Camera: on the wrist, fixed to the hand. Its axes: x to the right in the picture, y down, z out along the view.
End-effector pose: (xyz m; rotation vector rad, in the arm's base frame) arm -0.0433 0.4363 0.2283 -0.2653 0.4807 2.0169
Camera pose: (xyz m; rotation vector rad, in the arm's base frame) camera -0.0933 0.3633 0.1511 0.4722 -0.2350 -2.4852
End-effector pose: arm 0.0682 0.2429 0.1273 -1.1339 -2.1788 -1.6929
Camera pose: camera 0.0763 0.1544 0.2041 -1.6964 -0.1993 -1.3519
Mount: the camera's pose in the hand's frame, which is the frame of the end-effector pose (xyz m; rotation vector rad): -0.0048 0.0574 -0.1023 -0.5271 0.3356 1.5568
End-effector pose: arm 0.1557 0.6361 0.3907 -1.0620 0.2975 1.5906
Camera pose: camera 0.1527 0.5444 0.3175 1.2437 -0.8962 -2.2385
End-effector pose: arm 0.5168 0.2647 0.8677 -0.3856 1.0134 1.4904
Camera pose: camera 0.4325 0.1899 0.8347 0.1332 -1.0005 -2.6667
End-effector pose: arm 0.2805 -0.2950 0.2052 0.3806 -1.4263 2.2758
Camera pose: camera 0.2559 -0.2258 0.1136 1.1454 1.5753 -1.5680
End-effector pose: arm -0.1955 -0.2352 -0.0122 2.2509 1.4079 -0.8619
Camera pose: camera -0.1140 -0.2049 0.0667 2.1829 -0.2963 0.3761
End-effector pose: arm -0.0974 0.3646 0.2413 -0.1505 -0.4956 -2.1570
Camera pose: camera -0.0412 0.2970 0.1635 -0.3155 0.3665 -0.6800
